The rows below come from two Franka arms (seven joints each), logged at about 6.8 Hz.
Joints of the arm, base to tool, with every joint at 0 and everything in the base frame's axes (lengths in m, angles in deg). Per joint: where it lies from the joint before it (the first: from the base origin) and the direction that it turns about. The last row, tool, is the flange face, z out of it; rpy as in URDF.
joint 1: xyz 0.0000 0.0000 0.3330 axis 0 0 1
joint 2: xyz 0.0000 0.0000 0.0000 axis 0 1 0
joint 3: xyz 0.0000 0.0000 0.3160 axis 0 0 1
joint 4: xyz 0.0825 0.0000 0.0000 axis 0 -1 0
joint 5: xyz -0.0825 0.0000 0.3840 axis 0 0 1
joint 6: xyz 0.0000 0.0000 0.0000 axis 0 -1 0
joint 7: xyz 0.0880 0.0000 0.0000 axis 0 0 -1
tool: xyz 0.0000 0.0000 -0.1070 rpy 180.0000 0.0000 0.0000
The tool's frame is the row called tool.
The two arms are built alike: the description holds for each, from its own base.
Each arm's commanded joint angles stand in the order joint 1, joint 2, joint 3, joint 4, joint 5, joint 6, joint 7.
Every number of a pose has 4 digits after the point.
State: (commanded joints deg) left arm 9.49 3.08 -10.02 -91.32 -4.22 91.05 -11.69; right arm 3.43 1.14 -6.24 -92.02 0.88 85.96 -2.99
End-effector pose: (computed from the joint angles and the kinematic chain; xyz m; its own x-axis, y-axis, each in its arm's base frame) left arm 0.5699 -0.0105 0.5858 0.9783 0.1939 -0.0732 0.1990 -0.9776 0.0693; right arm 0.5501 -0.0247 0.5914 0.9922 0.0044 -0.1244 0.0019 -0.9998 -0.0197
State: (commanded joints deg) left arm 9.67 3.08 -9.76 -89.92 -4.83 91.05 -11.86; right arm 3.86 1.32 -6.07 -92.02 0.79 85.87 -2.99
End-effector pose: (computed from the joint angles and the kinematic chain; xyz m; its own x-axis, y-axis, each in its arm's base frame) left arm 0.5713 -0.0072 0.5974 0.9775 0.2045 -0.0518 0.2084 -0.9744 0.0843; right arm 0.5509 -0.0191 0.5895 0.9915 0.0146 -0.1291 0.0124 -0.9998 -0.0181
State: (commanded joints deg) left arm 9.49 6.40 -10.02 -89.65 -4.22 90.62 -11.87; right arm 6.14 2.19 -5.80 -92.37 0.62 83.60 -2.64
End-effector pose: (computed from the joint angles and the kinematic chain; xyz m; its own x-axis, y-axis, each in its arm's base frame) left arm 0.5848 -0.0081 0.5659 0.9744 0.1959 -0.1100 0.2043 -0.9763 0.0714; right arm 0.5498 0.0055 0.5757 0.9805 0.0524 -0.1894 0.0504 -0.9986 -0.0157
